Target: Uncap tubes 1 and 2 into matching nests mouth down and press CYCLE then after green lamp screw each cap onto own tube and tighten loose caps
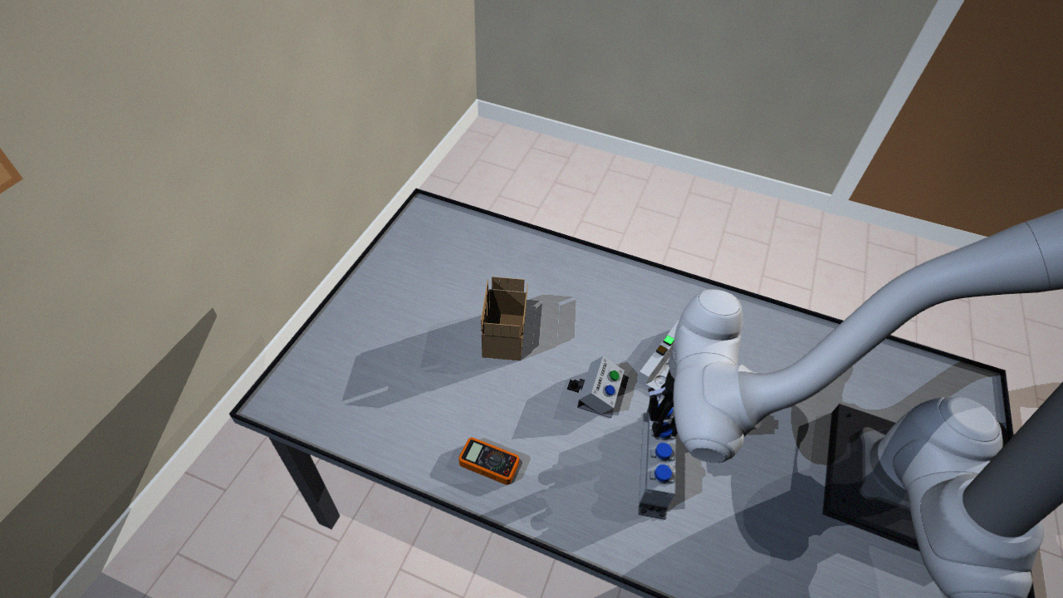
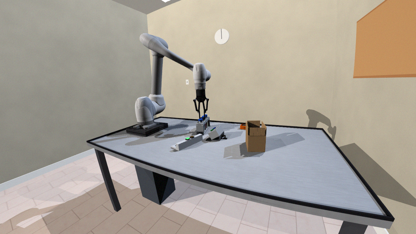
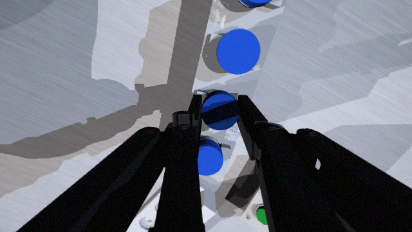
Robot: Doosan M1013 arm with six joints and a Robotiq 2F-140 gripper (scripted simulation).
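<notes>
My gripper is now 14 cm short of the green key, 13 cm to the left of it and 7 cm above it. From my hand the other things lie so: orange multimeter 36 cm ahead, 16 cm to the left, 12 cm below; then key housing 16 cm ahead, 11 cm to the right, 9 cm below; then blue key 14 cm ahead, 9 cm to the right, 7 cm below.
</notes>
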